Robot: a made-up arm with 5 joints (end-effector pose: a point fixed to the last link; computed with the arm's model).
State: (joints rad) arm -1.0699 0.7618 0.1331 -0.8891 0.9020
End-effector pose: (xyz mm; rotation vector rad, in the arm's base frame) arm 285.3 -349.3 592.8 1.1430 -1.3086 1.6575
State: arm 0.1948 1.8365 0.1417 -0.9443 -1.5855
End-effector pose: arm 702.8 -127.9 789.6 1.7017 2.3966 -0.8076
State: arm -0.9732 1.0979 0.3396 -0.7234 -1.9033
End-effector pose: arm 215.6 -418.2 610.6 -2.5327 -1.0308 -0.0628
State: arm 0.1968 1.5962 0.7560 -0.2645 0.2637
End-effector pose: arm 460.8 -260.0 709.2 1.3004 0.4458 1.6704
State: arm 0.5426 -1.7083 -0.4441 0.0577 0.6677
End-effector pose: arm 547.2 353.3 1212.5 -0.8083 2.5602 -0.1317
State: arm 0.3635 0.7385 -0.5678 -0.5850 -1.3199
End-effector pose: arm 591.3 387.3 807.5 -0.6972 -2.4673 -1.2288
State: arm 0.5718 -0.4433 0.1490 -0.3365 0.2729
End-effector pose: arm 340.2 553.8 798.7 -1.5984 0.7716 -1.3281
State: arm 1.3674 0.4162 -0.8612 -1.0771 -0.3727
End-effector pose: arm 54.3 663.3 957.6 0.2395 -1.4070 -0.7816
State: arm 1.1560 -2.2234 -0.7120 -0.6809 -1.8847
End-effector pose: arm 560.1 488.2 1053.7 -0.1816 0.1625 -1.4902
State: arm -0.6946 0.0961 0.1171 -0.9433 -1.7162
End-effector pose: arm 621.5 -142.5 692.6 -1.6067 -1.4523 -1.2865
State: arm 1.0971 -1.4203 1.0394 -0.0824 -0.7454
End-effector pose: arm -97.5 420.1 1092.8 -1.3112 -0.2158 0.3592
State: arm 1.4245 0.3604 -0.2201 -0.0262 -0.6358
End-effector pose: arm 81.0 592.9 722.0 -0.6763 -1.1699 -1.3916
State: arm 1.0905 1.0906 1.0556 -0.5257 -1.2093
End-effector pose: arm 494.2 146.4 572.5 -1.9271 -2.2447 -0.2277
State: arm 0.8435 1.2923 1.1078 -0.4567 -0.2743
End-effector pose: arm 498.6 -18.6 629.9 2.1206 1.1706 1.3643
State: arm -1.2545 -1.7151 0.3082 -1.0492 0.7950
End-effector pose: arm 461.9 -256.0 1192.0 0.5100 1.5936 -1.0576
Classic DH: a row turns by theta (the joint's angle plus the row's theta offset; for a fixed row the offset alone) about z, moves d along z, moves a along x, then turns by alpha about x. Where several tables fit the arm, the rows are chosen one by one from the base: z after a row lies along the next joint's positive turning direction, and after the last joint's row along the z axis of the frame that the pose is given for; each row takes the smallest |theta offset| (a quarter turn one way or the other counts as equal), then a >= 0, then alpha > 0; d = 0 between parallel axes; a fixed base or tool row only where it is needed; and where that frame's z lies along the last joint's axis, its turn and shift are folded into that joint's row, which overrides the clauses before.
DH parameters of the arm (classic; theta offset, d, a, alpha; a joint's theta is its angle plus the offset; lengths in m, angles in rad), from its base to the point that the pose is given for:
base (fixed): 0.6705 0 0.1481 0
joint 1: 0.9003 0.933 -0.05 -1.5708
joint 2: 1.5708 -0.192 0.043 1.5708
joint 3: -1.5708 0.286 0.335 -1.5708
joint 4: -1.3212 0.1919 -0.0438 -0.7496
joint 5: 0.1603 -0.0424 -0.0223 -1.1363
tool (fixed): 2.0399 -0.0321 0 0

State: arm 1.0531 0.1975 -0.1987 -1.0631 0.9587
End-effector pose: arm 259.4 622.9 741.1 -1.4666 0.0116 -1.0244
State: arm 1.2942 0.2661 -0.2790 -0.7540 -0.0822
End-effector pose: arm 156.1 642.0 762.3 -0.7590 -0.9316 -0.9763
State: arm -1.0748 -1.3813 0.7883 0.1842 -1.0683
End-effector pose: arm 532.1 7.2 1094.2 -1.0551 1.1671 -1.7396
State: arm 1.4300 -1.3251 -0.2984 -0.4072 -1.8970
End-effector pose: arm 119.5 641.1 1123.8 0.0072 -0.6760 -0.7806
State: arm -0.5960 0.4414 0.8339 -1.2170 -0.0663
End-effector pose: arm 338.3 -117.3 468.0 -2.2723 0.8330 -1.1873
